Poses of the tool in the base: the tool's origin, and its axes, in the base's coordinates. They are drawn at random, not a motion.
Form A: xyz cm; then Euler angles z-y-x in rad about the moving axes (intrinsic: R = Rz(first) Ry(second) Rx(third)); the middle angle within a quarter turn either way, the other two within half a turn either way.
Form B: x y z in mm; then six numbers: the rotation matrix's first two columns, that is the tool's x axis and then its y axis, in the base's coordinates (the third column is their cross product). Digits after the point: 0 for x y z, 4 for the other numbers.
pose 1, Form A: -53.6 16.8 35.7 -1.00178 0.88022 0.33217
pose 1, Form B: -536 168 357 0.3432 -0.5366 -0.7709 0.9318 0.2976 0.2077
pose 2, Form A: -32.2 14.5 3.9 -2.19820 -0.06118 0.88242
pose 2, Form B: -322 145 39 -0.5859 -0.8080 0.0611 0.5420 -0.3347 0.7708
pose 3, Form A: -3.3 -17.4 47.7 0.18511 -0.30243 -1.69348
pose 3, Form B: -33 -174 477 0.9383 0.1757 0.2978 0.3131 -0.0659 -0.9474
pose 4, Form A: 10.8 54.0 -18.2 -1.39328 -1.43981 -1.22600
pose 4, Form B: 108 540 -182 0.0231 -0.1286 0.9914 0.4975 -0.8587 -0.1229
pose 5, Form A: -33.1 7.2 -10.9 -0.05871 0.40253 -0.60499
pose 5, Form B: -331 72 -109 0.9185 -0.0540 -0.3917 -0.1742 0.8342 -0.5233
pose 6, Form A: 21.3 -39.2 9.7 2.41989 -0.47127 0.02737
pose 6, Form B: 213 -392 97 -0.6689 0.5886 0.4540 -0.6511 -0.7586 0.0244
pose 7, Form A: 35.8 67.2 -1.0 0.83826 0.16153 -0.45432
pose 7, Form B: 358 672 -10 0.6601 0.7338 -0.1608 -0.7153 0.5484 -0.4331
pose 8, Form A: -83.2 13.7 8.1 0.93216 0.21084 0.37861
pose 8, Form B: -832 137 81 0.5829 0.7851 -0.2093 -0.6999 0.6160 0.3614
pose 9, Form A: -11.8 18.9 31.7 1.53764 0.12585 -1.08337
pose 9, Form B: -118 189 317 0.0329 0.9915 -0.1255 -0.4718 -0.0953 -0.8766
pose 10, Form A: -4.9 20.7 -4.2 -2.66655 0.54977 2.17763
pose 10, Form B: -49 207 -42 -0.7582 -0.3900 -0.5225 -0.6425 0.3108 0.7004
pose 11, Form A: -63.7 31.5 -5.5 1.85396 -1.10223 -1.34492
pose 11, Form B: -637 315 -55 -0.1262 0.4336 0.8922 -0.4580 0.7724 -0.4401
